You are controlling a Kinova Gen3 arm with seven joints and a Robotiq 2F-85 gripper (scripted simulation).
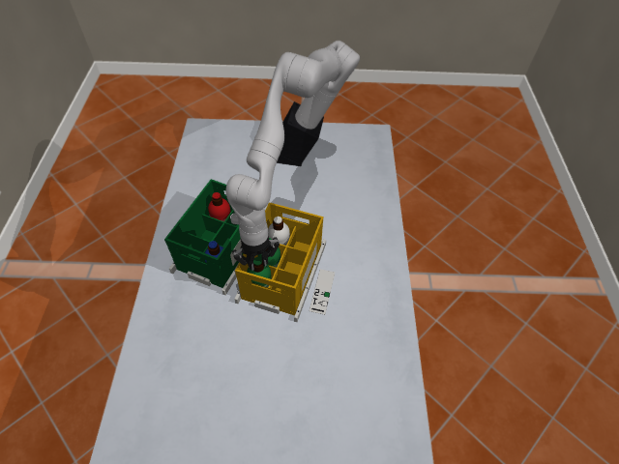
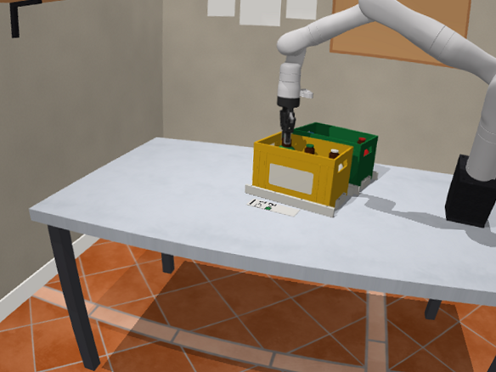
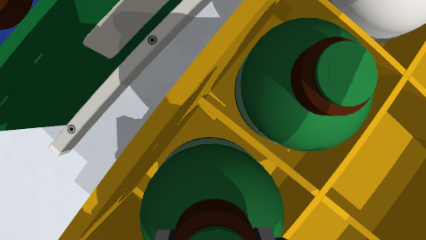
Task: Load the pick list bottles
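Now: the yellow crate 9 cm below my hand, 8 cm behind it and 6 cm to the left of it. From my hand the other things lie so: green crate 17 cm to the right, 15 cm behind, 9 cm below; blue-label bottle 15 cm to the right, 9 cm below, 6 cm behind; white-label bottle 17 cm behind, 9 cm below, 3 cm to the left.
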